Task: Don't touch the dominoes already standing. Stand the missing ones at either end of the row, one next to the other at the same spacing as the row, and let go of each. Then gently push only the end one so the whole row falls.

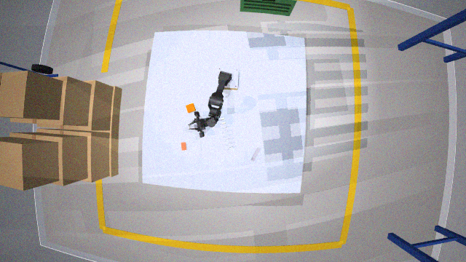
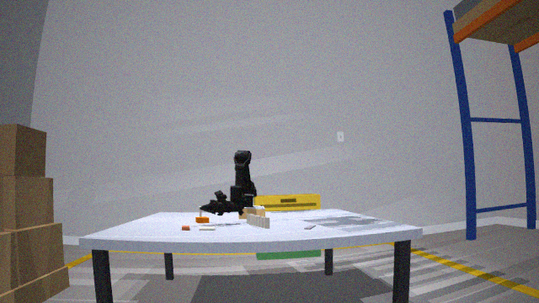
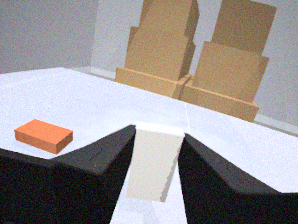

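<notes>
Now: gripper tip 14 cm short of the small red-orange block, 6 cm to the left of it and 8 cm above it. The rest, counted from my gripper tip: grey piece (21 cm ahead, 49 cm to the left, 9 cm below); then orange cube (15 cm behind, 7 cm below).
</notes>
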